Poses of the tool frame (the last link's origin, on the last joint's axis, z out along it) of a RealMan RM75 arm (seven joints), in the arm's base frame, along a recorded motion.
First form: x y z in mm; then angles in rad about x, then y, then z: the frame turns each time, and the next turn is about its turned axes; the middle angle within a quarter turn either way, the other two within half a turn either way.
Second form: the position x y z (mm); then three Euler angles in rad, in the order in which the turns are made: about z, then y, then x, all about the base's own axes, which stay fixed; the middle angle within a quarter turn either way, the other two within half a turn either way. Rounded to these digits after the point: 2 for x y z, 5 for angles.
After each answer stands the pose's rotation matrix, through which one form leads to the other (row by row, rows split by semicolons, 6 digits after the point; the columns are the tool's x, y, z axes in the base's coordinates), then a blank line. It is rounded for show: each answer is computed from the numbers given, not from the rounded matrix.
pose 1, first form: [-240.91, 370.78, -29.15, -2.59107, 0.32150, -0.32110]
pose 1, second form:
[-240.91, 370.78, -29.15, -0.32110, 0.32150, -2.59107]
0.900270 0.299439 0.315990; 0.112124 -0.860864 0.496329; 0.420645 -0.411400 -0.808584

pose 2, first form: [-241.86, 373.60, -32.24, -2.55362, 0.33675, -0.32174]
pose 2, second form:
[-241.86, 373.60, -32.24, -0.32174, 0.33675, -2.55362]
0.895402 0.298457 0.330421; 0.089242 -0.847326 0.523521; 0.436223 -0.439274 -0.785333

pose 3, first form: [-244.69, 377.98, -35.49, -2.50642, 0.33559, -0.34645]
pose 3, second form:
[-244.69, 377.98, -35.49, -0.34645, 0.33559, -2.50642]
0.888115 0.320619 0.329326; 0.089551 -0.823490 0.560219; 0.450814 -0.468047 -0.760065

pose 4, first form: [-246.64, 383.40, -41.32, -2.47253, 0.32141, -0.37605]
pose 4, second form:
[-246.64, 383.40, -41.32, -0.37605, 0.32141, -2.47253]
0.882492 0.348443 0.315905; 0.105823 -0.801550 0.588489; 0.458268 -0.485906 -0.744235

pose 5, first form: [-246.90, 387.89, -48.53, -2.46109, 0.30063, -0.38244]
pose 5, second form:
[-246.90, 387.89, -48.53, -0.38244, 0.30063, -2.46109]
0.886147 0.356448 0.296122; 0.117206 -0.790635 0.600965; 0.448337 -0.497836 -0.742397

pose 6, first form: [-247.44, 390.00, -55.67, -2.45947, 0.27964, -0.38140]
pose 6, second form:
[-247.44, 390.00, -55.67, -0.38140, 0.27964, -2.45947]
0.892091 0.357761 0.276010; 0.127426 -0.785229 0.605953; 0.433517 -0.505394 -0.746083

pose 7, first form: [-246.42, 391.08, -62.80, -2.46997, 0.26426, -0.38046]
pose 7, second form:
[-246.42, 391.08, -62.80, -0.38046, 0.26426, -2.46997]
0.896262 0.358457 0.261195; 0.139787 -0.787192 0.600656; 0.420920 -0.501834 -0.755638

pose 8, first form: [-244.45, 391.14, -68.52, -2.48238, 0.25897, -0.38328]
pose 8, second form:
[-244.45, 391.14, -68.52, -0.38328, 0.25897, -2.48238]
0.896517 0.361494 0.256085; 0.150139 -0.791777 0.592071; 0.416792 -0.492353 -0.764116

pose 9, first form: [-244.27, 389.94, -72.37, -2.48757, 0.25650, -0.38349]
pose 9, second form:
[-244.27, 389.94, -72.37, -0.38349, 0.25650, -2.48757]
0.897025 0.361918 0.253697; 0.153815 -0.793746 0.588480; 0.414352 -0.488859 -0.767678

